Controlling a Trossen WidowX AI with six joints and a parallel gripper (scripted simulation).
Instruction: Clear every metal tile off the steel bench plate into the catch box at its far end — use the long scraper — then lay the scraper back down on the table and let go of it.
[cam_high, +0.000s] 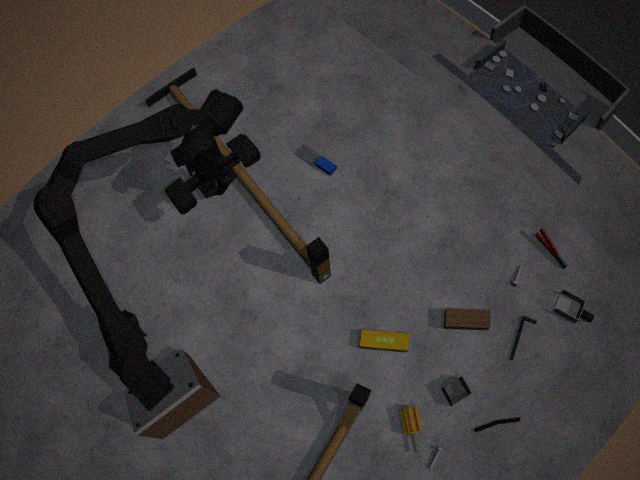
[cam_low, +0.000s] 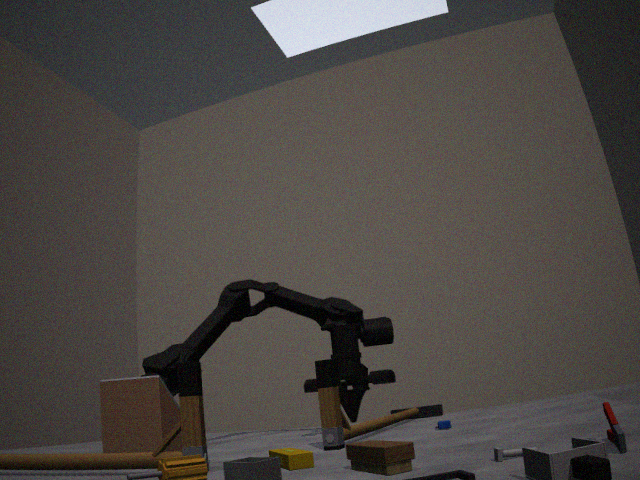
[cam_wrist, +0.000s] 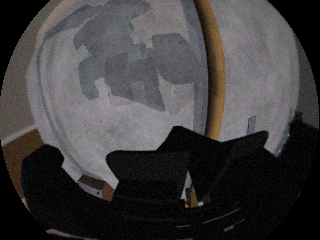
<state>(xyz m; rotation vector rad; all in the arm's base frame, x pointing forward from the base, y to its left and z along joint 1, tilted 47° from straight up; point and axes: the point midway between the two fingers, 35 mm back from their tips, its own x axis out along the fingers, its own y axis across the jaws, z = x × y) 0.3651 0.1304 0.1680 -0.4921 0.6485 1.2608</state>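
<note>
My gripper tip is 6 cm short of the long scraper, 4 cm below it and 2 cm to the right of it. The rest, counted from my gripper tip: grey box (60 cm to the right, 2 cm below, 1 cm behind); then yellow-handled tool (57 cm to the right, 11 cm behind, 1 cm below); then yellow block (43 cm to the right, 2 cm behind, 1 cm below).
</note>
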